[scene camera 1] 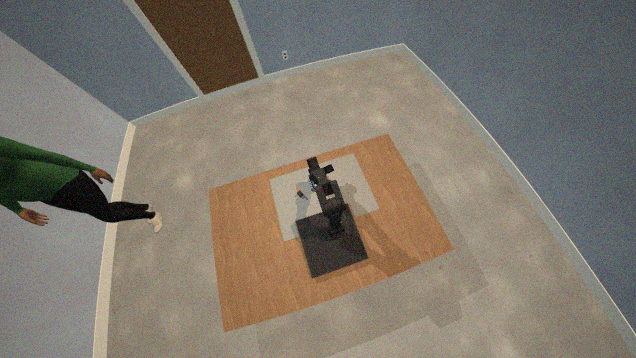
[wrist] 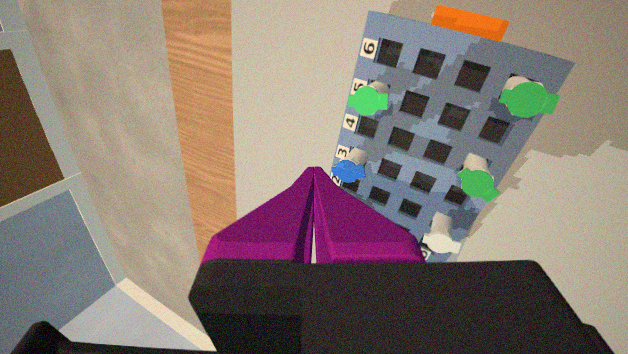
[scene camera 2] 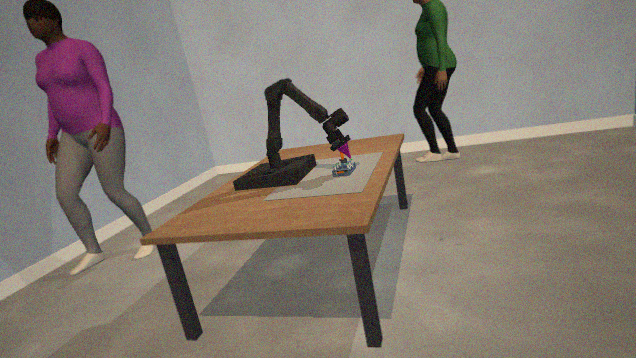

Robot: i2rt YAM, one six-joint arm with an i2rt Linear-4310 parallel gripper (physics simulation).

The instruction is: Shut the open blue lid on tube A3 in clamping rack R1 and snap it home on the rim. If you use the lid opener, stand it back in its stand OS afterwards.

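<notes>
Clamping rack R1 is a blue-grey block with square holes and an orange part at one end. In the wrist view, tube A3 stands beside the label 3, with its blue lid lying over its top, much like the green lids on their tubes. Whether it is snapped on the rim I cannot tell. My gripper is shut and empty, its magenta fingertips above the rack's edge, left of the blue lid in the wrist view. The small orange and black object looks like the opener in its stand.
Tubes with green lids and a white-lidded tube stand in the rack. The rack is on a grey mat on the wooden table. Two people stand on the floor beyond the table.
</notes>
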